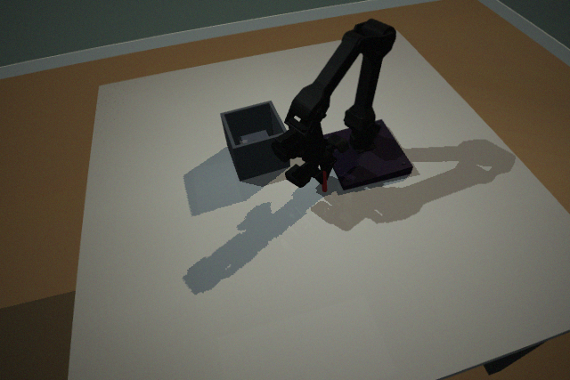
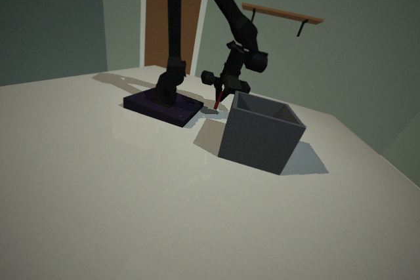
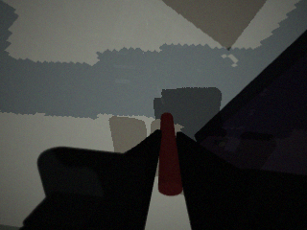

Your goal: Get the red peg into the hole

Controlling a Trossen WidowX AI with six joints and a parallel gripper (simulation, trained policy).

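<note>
Right now the plate is 13 cm ahead of my gripper tip and 21 cm to the right of it. Round my gripper tip: red peg right at my gripper tip.
</note>
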